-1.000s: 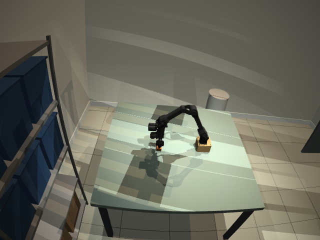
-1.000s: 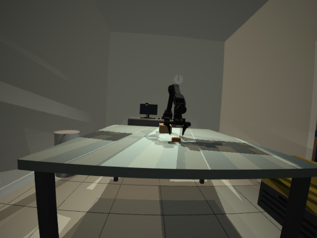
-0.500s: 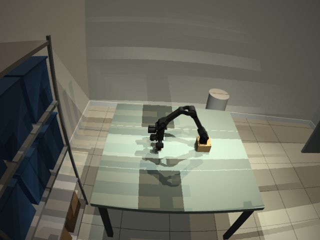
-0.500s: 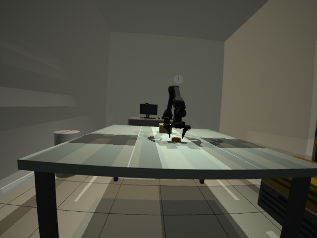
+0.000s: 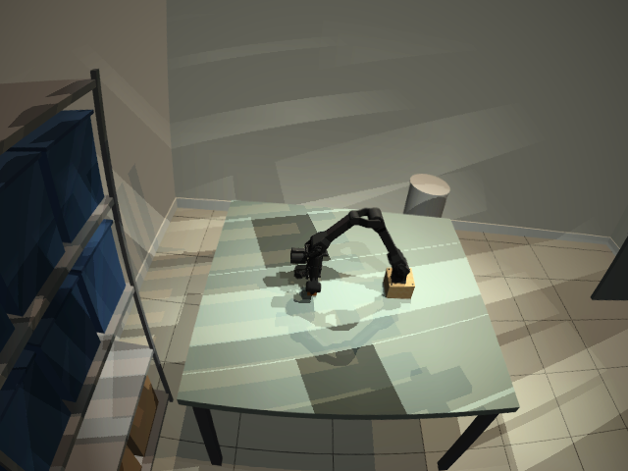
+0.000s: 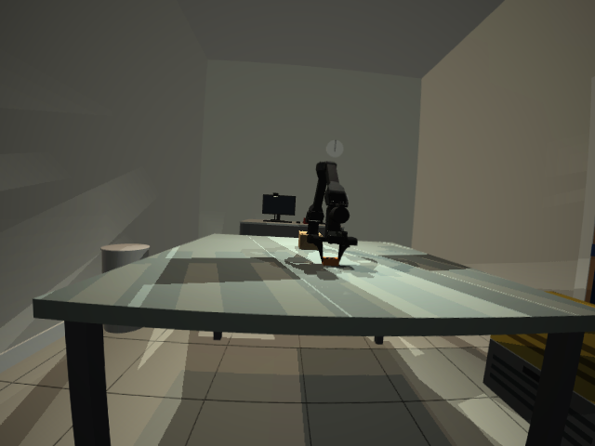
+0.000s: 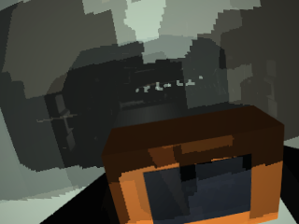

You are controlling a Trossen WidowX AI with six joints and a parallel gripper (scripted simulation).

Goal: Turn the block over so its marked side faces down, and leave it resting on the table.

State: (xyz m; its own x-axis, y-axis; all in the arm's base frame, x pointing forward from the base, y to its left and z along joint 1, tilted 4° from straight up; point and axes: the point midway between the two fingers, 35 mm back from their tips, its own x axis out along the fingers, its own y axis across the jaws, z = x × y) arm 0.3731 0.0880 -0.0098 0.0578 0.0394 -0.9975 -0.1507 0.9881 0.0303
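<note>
Now: the orange block 1 cm above my gripper tip.
</note>
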